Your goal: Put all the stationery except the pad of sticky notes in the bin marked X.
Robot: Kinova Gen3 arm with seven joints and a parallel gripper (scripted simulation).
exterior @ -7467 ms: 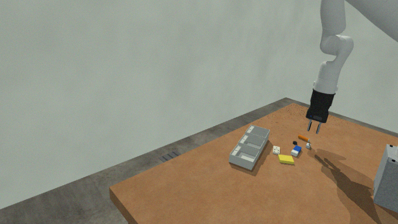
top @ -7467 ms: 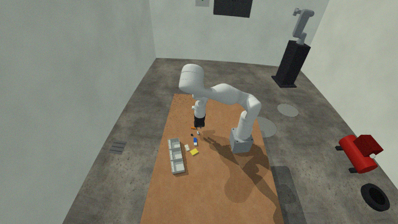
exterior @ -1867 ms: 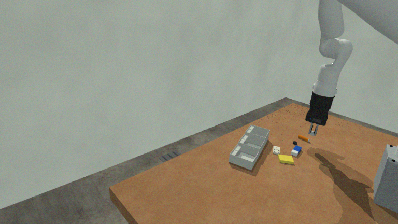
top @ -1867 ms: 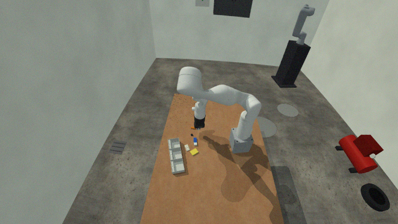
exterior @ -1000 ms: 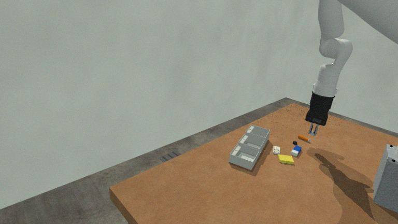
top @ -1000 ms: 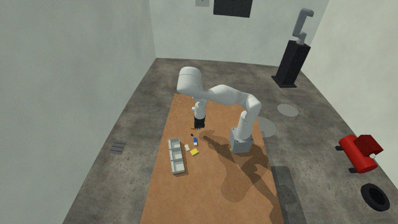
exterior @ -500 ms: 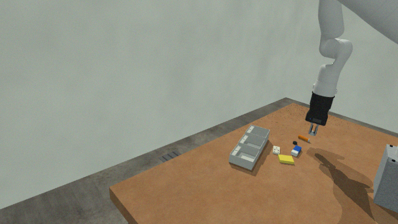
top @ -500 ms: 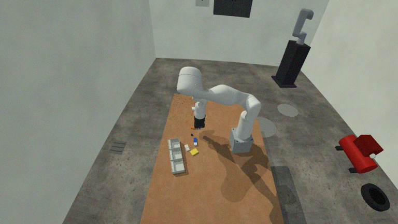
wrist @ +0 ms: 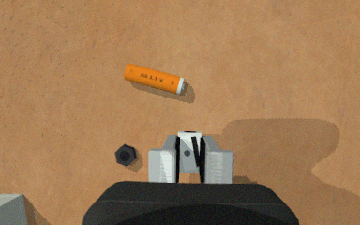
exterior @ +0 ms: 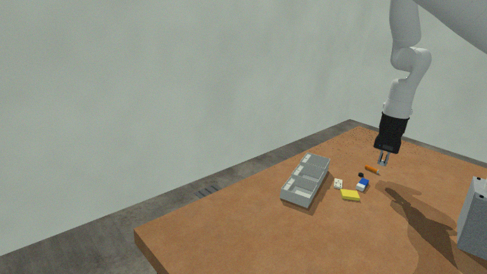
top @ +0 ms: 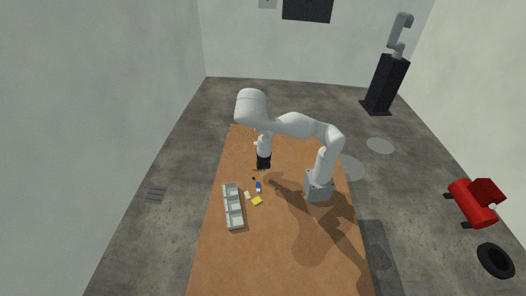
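Now: the grey three-compartment bin 200 mm to the left of my hand, 180 mm ahead of it and 60 mm below it. From my hand the other things lie so: orange marker (70 mm below, 50 mm to the right, 30 mm ahead); black nut (70 mm below, 50 mm ahead, 20 mm to the left); white sharpener (10 mm below).
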